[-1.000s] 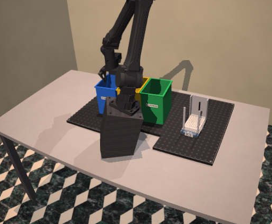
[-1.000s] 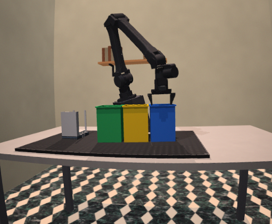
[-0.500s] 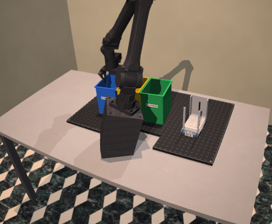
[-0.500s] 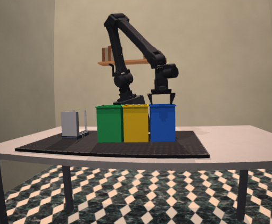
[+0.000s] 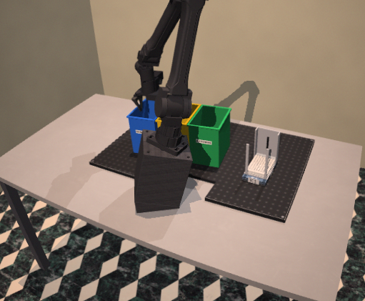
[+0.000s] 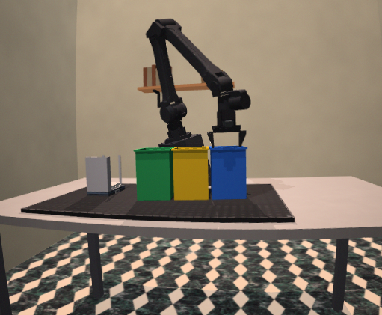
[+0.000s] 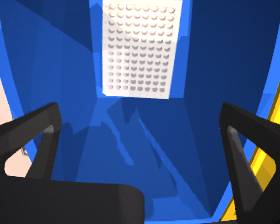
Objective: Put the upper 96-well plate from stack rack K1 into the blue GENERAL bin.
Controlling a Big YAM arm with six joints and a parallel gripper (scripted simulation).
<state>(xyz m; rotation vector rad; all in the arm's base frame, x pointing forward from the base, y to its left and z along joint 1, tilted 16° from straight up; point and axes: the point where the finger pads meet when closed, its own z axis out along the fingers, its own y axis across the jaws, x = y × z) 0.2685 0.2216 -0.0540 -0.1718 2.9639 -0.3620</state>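
The blue bin lies 8 cm below my hand and 1 cm behind it. The rest, counted from my hand: yellow bin (13 cm to the right, 8 cm below, 1 cm ahead); green bin (26 cm to the right, 8 cm below, 2 cm ahead).
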